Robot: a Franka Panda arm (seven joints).
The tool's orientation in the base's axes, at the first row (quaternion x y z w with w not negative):
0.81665, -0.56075, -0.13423, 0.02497
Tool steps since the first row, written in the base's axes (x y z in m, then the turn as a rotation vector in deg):
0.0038, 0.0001, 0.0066, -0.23, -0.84, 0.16
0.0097, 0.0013, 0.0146, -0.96, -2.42, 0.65
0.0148, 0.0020, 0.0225, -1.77, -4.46, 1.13
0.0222, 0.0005, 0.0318, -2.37, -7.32, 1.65
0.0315, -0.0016, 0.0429, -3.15, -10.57, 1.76
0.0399, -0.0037, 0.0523, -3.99, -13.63, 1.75
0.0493, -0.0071, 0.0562, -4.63, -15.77, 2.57
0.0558, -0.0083, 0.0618, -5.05, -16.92, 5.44
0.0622, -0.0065, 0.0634, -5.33, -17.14, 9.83
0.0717, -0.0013, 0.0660, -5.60, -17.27, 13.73
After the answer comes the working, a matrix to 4 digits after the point.
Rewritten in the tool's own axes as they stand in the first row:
-0.0001, -0.0022, -0.0073, 0.67, 0.55, -0.19
-0.0007, -0.0065, -0.0163, 1.79, 1.89, -0.65
-0.0012, -0.0099, -0.0251, 3.31, 3.48, -1.14
0.0009, -0.0143, -0.0360, 5.64, 5.18, -1.81
0.0038, -0.0198, -0.0493, 8.36, 7.11, -2.08
0.0068, -0.0249, -0.0606, 10.90, 9.00, -2.19
0.0123, -0.0314, -0.0671, 12.51, 10.53, -3.06
0.0145, -0.0358, -0.0742, 12.88, 11.89, -5.85
0.0147, -0.0420, -0.0771, 12.15, 13.07, -10.03
0.0126, -0.0521, -0.0814, 11.43, 14.11, -13.73

The tool's axes in the first row as the columns of a matrix, in the base's axes (rounded; the answer above uses it unrounded):
0.3351, -0.9092, -0.2472
-0.9226, -0.3699, 0.1098
-0.1912, 0.1913, -0.9627

